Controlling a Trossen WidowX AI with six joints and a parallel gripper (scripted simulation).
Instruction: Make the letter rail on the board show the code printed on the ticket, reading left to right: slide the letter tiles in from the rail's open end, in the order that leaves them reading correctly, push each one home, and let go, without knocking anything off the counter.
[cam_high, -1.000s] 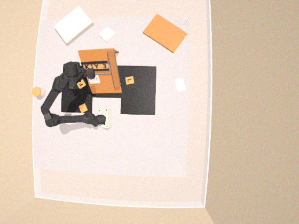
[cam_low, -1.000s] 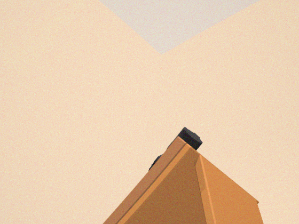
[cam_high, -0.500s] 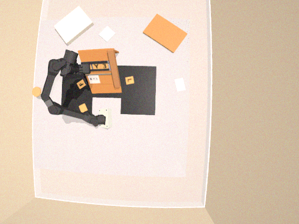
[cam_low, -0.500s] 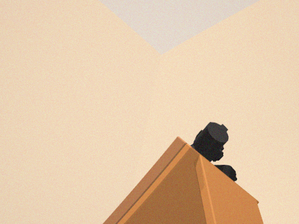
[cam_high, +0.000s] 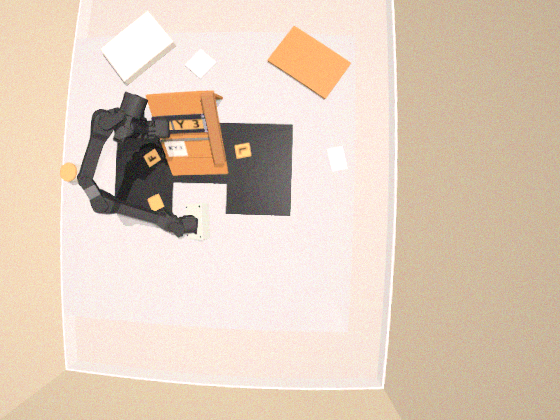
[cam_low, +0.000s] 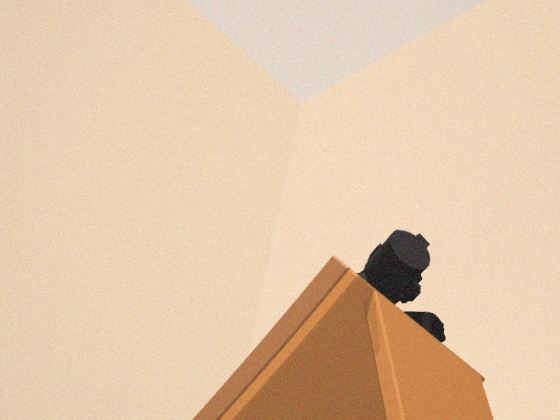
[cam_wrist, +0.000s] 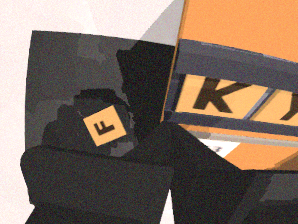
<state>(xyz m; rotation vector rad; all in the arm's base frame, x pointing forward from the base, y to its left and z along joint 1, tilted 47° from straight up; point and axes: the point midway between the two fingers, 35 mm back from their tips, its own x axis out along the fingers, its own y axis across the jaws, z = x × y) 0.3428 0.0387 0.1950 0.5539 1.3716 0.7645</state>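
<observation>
My gripper tip is now 3 cm to the left of the k tile, 3 cm short of it and 2 cm above it. Also, from my gripper tip: f tile 20 cm below, 8 cm to the left, 8 cm behind; black mat 20 cm below, 14 cm to the right, 12 cm behind; white ticket 10 cm below, 6 cm to the right, 4 cm behind.
</observation>
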